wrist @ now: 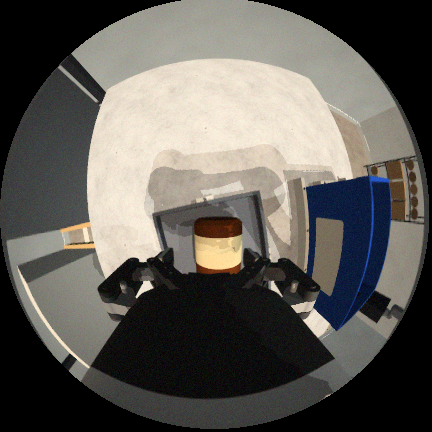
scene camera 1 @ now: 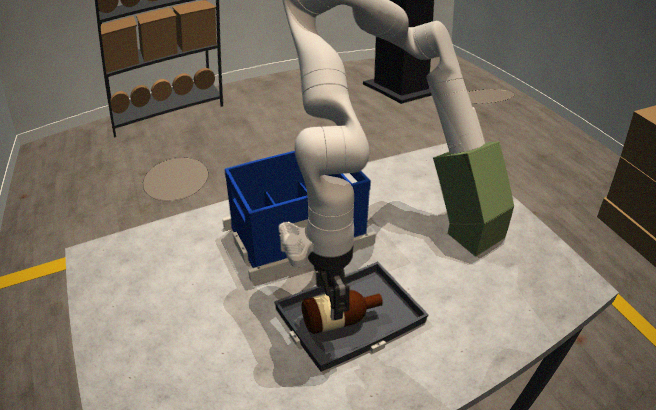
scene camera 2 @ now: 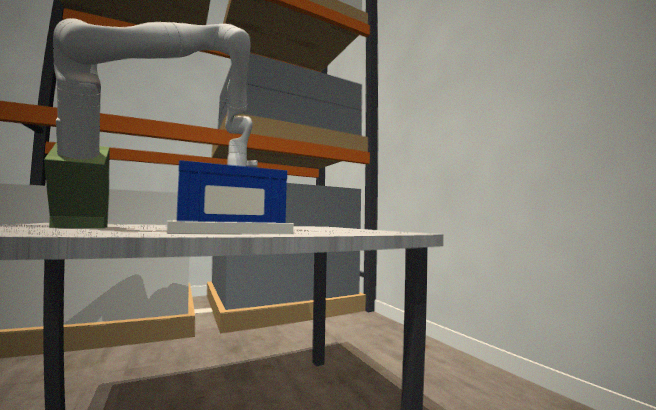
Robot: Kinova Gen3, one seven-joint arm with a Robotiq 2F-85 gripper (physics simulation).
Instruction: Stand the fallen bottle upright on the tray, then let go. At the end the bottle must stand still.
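Frame: origin at the arm's base, x down, y ahead, z right, level; centimetres.
Seen in the pictures: gripper, between the fingertips: (wrist: 208,255) (scene camera 1: 329,301); arm's base, origin of its link: (scene camera 1: 466,149) (scene camera 2: 79,152).
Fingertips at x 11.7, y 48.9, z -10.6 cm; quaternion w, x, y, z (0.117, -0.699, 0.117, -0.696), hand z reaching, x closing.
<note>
Offsets run from my fingertips to a thing's top centre. "*": to the spot under its first point.
The brown bottle @(dx +1.4, dy -4.0, dz +0.4 cm) (scene camera 1: 357,306) (wrist: 218,252) with a cream label lies on its side on the dark grey tray @(dx +6.7, dy -6.0, dz +0.3 cm) (scene camera 1: 387,322) (wrist: 175,235). In scene camera 1 its neck points right and its base left. My gripper (scene camera 1: 338,307) (wrist: 208,255) points down and is open. Its fingers are lowered around the bottle's body, one on each side, near the label's neck-side edge. One finger covers part of the bottle in scene camera 1; the far fingertip is hidden. In the wrist view the neck is hidden behind the gripper. Bottle, tray and fingers do not show in scene camera 2.
A blue divided crate @(dx -8.2, dy -11.6, dz +28.6 cm) (scene camera 1: 277,235) (scene camera 2: 190,195) (wrist: 360,240) stands in a pale frame (scene camera 1: 270,272) (scene camera 2: 230,227) just behind the tray. The arm's green base block (scene camera 1: 480,195) (scene camera 2: 77,190) stands at the back right in scene camera 1. Small pale blocks @(* dx +7.9, dy -4.6, dz -10.0 cm) (scene camera 1: 378,346) sit at the tray's outer edge.
</note>
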